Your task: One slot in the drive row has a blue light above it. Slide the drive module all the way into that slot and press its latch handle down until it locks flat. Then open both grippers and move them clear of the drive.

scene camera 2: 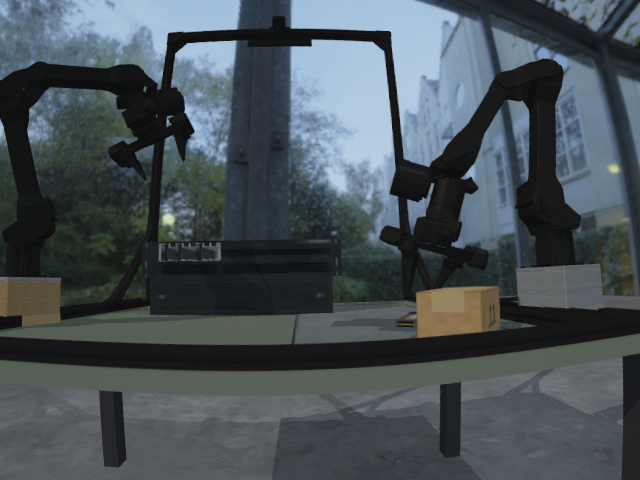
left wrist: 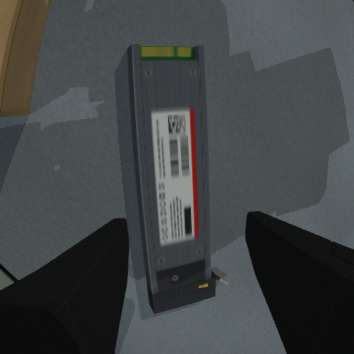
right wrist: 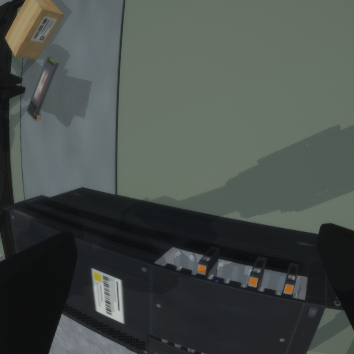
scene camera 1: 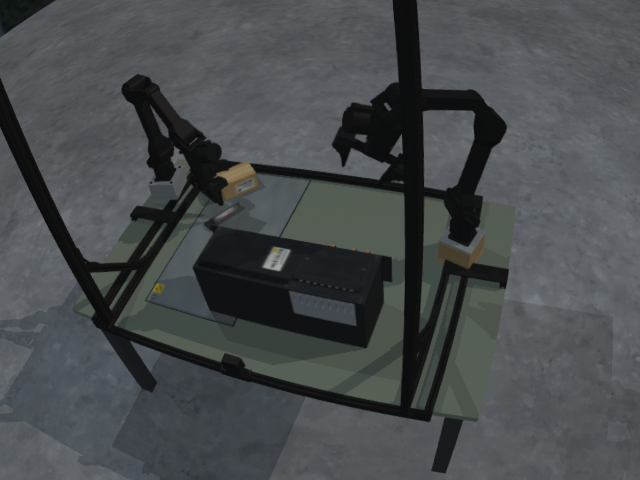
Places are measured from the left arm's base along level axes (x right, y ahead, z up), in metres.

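Pixels of known places: left gripper, fingertip midpoint: (left wrist: 187, 227) (right wrist: 23, 84) (scene camera 1: 219, 203); right gripper, fingertip midpoint: (scene camera 2: 164, 169) (right wrist: 201, 243) (scene camera 1: 360, 174); left arm's base, origin of the base link: (scene camera 2: 556, 266) (scene camera 1: 165, 175); right arm's base, origin of the base link: (scene camera 2: 22, 277) (scene camera 1: 462, 235).
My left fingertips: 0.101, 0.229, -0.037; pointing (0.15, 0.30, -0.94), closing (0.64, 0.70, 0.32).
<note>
For each thing: its top centre in the pictures, then the offset to it from my left fingertips, as dx, dy, dz. Level surfaces: height alone.
- drive module, middle of its top: (left wrist: 189, 189) (scene camera 2: 409, 316) (right wrist: 40, 88) (scene camera 1: 225, 215) +0.011, +0.014, -0.038
- black chassis, middle of its top: (right wrist: 120, 305) (scene camera 1: 283, 262) (scene camera 2: 244, 243) +0.335, +0.298, +0.126
- cardboard box, middle of its top: (scene camera 2: 460, 289) (right wrist: 21, 23) (scene camera 1: 234, 173) -0.133, +0.014, +0.013
- grey mat, its level: dz -0.047
The drive module (scene camera 1: 225, 213) (scene camera 2: 406, 319) (left wrist: 175, 260) (right wrist: 43, 89) lies label up on the grey mat, its gold contacts at the top of the left wrist view. My left gripper (scene camera 1: 221, 200) (scene camera 2: 421, 290) (left wrist: 187, 227) is partly open and empty, above the module with a finger towards either side. The black chassis (scene camera 1: 242, 248) (scene camera 2: 242, 297) (right wrist: 120, 225) has a drive row with three orange-tipped modules. A blue light (right wrist: 216, 281) shows between the first and second orange tips from the left. My right gripper (scene camera 1: 363, 173) (scene camera 2: 163, 168) (right wrist: 201, 243) is wide open and empty, high above the table.
A cardboard box (scene camera 1: 240, 181) (scene camera 2: 449, 312) (left wrist: 17, 65) (right wrist: 34, 29) stands close to the module. The grey mat (scene camera 1: 180, 279) (right wrist: 90, 145) reaches the chassis. A black frame upright (scene camera 1: 408, 232) rises near my right arm in scene camera 1.
</note>
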